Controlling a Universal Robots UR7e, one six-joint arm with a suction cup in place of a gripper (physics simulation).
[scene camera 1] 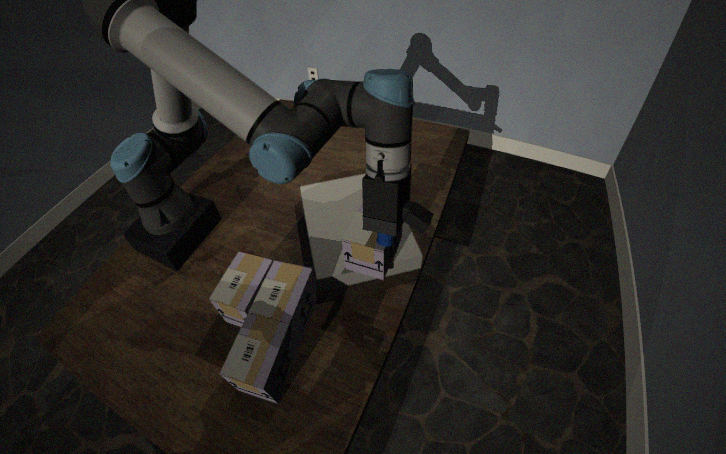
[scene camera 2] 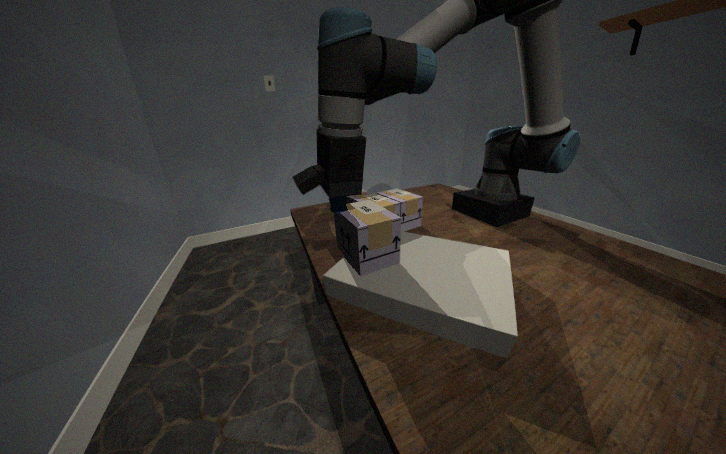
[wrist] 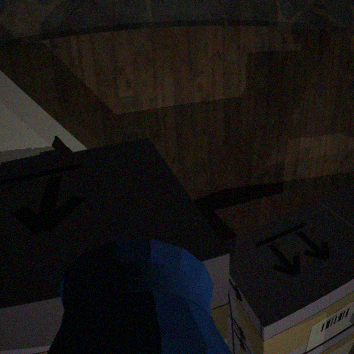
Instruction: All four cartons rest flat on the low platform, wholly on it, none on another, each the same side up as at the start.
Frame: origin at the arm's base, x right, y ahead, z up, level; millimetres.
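Seen in the pictures: hand at its tool point: (scene camera 1: 386, 241) (scene camera 2: 337, 209) (wrist: 136, 291); arm's base at its link origin: (scene camera 1: 168, 214) (scene camera 2: 496, 195).
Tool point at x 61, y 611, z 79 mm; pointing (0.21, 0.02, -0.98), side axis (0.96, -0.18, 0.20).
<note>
Offsets run from my tool point to a thing's top centre. "spot": to the spot under its first point.
One carton @(dx -47, dy -33, dz -1 mm) (scene camera 1: 363, 258) (scene camera 2: 373, 234) (wrist: 105, 189) with purple tape and up-arrows rests flat on the near corner of the low white platform @(dx -148, dy -103, dz -100 mm) (scene camera 1: 326, 200) (scene camera 2: 451, 278) (wrist: 17, 130). My blue suction cup (scene camera 1: 384, 239) (wrist: 140, 298) stands just over that carton's top, near its edge; it holds nothing, and I cannot tell whether it touches. Three more cartons stand on the wooden floor beside the platform, label side up: two side by side @(spot: dx +127, dy -278, dz -50 mm) (scene camera 1: 239, 286) @(spot: dx +118, dy -189, dz -49 mm) (scene camera 1: 280, 290) and one in front of them @(dx +246, dy -195, dz -49 mm) (scene camera 1: 250, 357). One of them shows in the wrist view (wrist: 291, 260).
The arm's base (scene camera 1: 165, 220) (scene camera 2: 493, 204) stands on the wooden floor behind the platform. The wood ends at a straight edge next to the platform, where dark stone floor (scene camera 1: 524, 293) (scene camera 2: 231, 341) begins. Walls close the room.
</note>
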